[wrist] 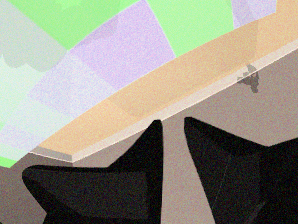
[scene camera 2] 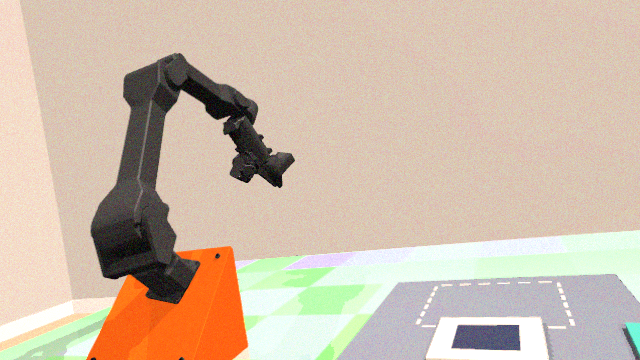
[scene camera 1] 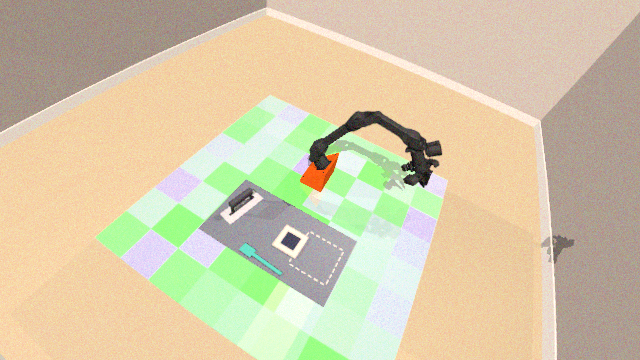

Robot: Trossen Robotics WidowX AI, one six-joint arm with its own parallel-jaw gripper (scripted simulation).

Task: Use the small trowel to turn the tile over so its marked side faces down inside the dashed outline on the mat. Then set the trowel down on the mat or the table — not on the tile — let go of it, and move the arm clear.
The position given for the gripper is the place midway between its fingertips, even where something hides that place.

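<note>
The gripper can be seen in scene camera 2, at the gripper [scene camera 2: 278, 186], and the wrist view has the gripper [wrist: 172, 125] too. A grey mat [scene camera 2: 596, 302] is visible as well, and scene camera 1 also shows the mat [scene camera 1: 259, 227].
</note>
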